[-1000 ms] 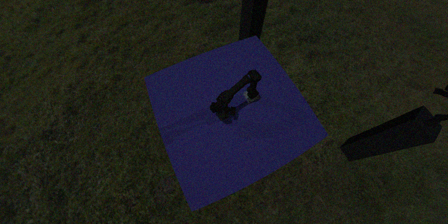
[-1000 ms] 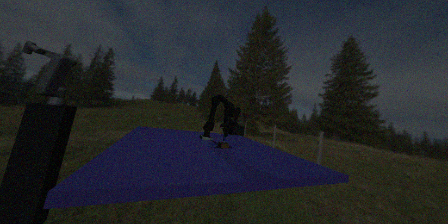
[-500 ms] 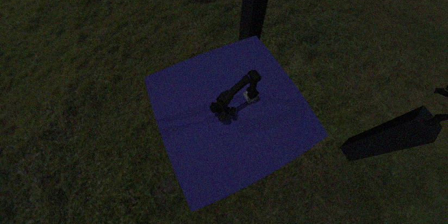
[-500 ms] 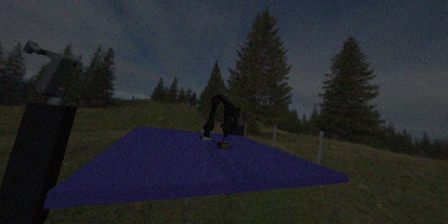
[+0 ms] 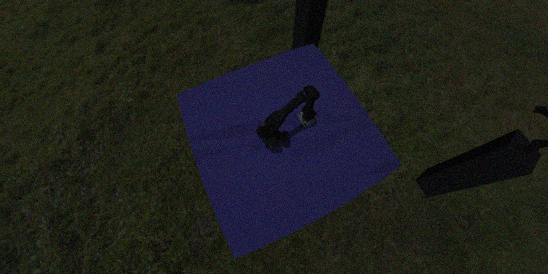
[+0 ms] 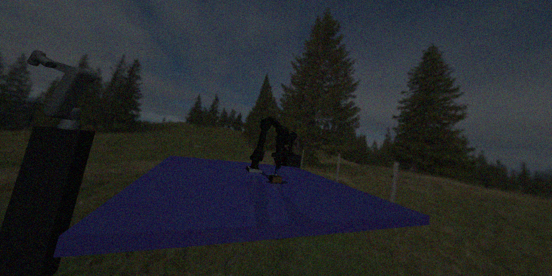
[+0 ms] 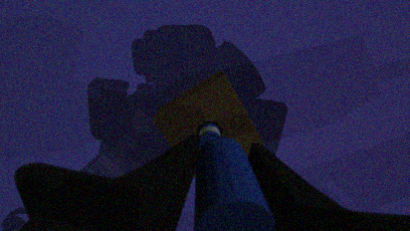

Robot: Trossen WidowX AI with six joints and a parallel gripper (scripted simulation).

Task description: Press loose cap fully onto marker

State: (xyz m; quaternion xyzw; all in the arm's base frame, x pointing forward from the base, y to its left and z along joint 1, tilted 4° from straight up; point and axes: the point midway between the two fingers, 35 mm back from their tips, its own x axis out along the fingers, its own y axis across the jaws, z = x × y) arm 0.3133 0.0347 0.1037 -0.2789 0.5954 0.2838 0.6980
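Now: the blue cap 30 mm above my gripper tip. Also, from my gripper tip: holder block: 10 mm behind, 10 mm to the right, 60 mm below.
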